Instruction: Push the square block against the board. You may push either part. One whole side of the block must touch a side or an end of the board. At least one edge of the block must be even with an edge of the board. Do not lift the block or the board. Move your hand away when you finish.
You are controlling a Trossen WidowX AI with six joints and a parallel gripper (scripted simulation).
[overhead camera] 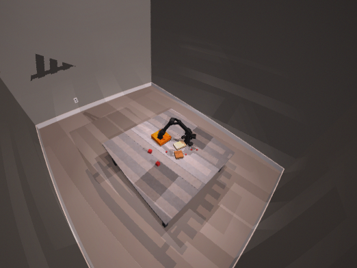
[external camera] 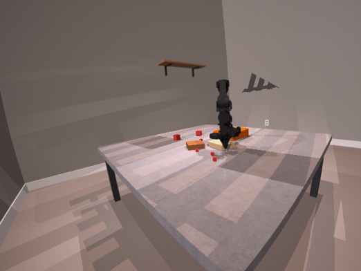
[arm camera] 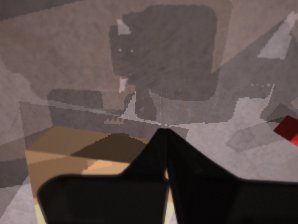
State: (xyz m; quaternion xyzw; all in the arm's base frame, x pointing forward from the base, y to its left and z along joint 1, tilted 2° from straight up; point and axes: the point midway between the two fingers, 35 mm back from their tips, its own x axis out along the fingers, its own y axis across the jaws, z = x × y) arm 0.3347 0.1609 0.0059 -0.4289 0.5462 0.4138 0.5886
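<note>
The board lies 70 mm to the right of my gripper tip and 70 mm behind it. Round my gripper tip: square block: 210 mm to the right, 20 mm ahead.
</note>
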